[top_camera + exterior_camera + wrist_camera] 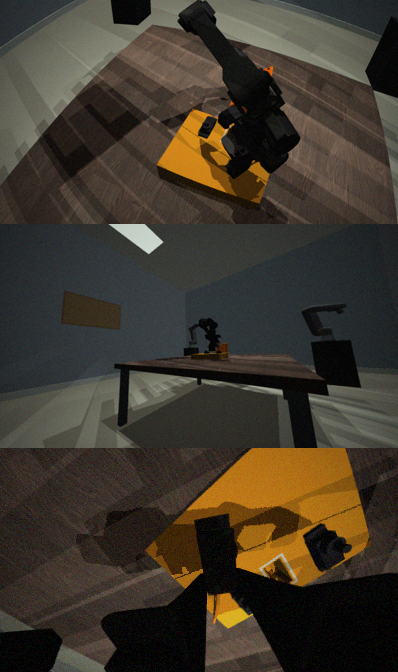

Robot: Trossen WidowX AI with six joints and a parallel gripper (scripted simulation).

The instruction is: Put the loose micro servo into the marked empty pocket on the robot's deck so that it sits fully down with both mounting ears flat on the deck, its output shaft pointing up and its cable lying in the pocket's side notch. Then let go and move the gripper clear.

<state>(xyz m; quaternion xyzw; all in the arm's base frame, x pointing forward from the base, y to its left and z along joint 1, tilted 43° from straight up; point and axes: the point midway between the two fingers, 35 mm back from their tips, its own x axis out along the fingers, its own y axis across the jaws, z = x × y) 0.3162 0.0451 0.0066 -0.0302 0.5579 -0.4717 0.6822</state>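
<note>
My gripper tip is now 1 cm past the yellow deck, 7 cm to the left of it and 10 cm above it.
</note>
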